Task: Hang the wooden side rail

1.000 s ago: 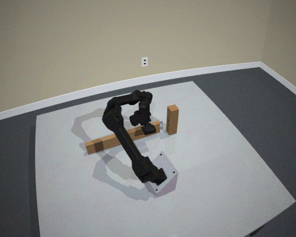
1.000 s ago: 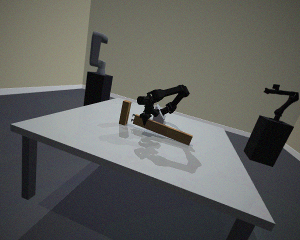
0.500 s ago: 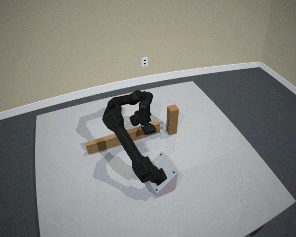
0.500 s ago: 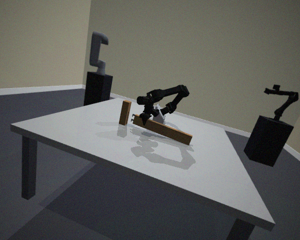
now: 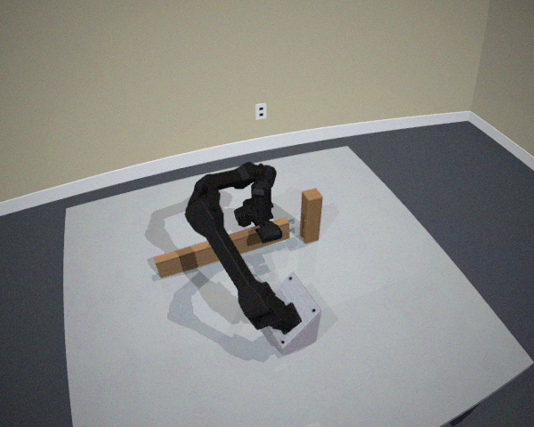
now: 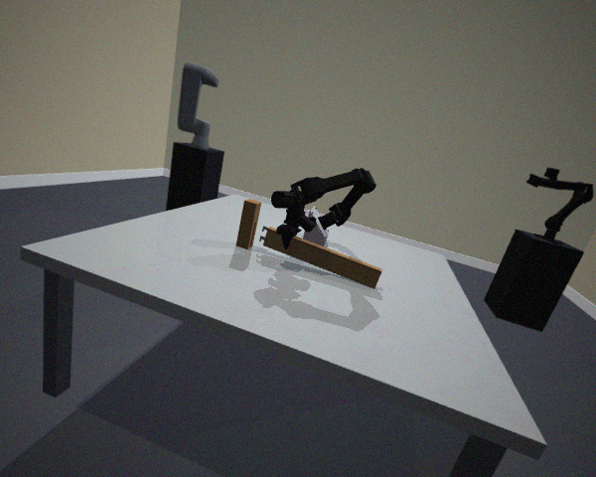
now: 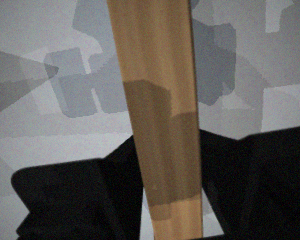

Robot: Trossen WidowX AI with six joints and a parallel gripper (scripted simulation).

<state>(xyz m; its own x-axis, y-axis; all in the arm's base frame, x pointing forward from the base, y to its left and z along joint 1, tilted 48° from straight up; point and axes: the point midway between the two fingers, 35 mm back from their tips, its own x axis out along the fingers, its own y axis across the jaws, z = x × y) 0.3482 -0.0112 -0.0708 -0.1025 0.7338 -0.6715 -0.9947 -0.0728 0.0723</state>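
The wooden headboard post is 16 cm to the right of my gripper tip and 4 cm above it.
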